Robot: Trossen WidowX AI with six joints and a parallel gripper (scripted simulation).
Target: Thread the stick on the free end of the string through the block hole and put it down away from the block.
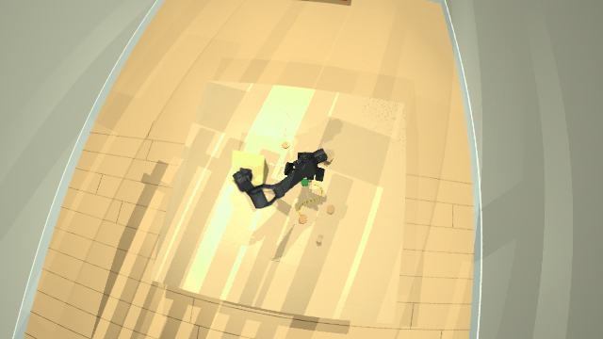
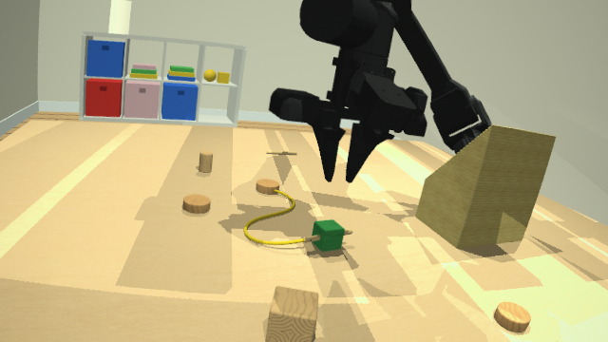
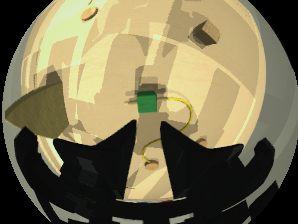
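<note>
My gripper tip is now 7 cm above the green cube. Also, from my gripper tip: wooden block: 15 cm to the left, 10 cm ahead, 7 cm below; peg: 29 cm to the right, 12 cm ahead, 7 cm below; round wooden button: 19 cm to the right, 8 cm below, 2 cm ahead.
</note>
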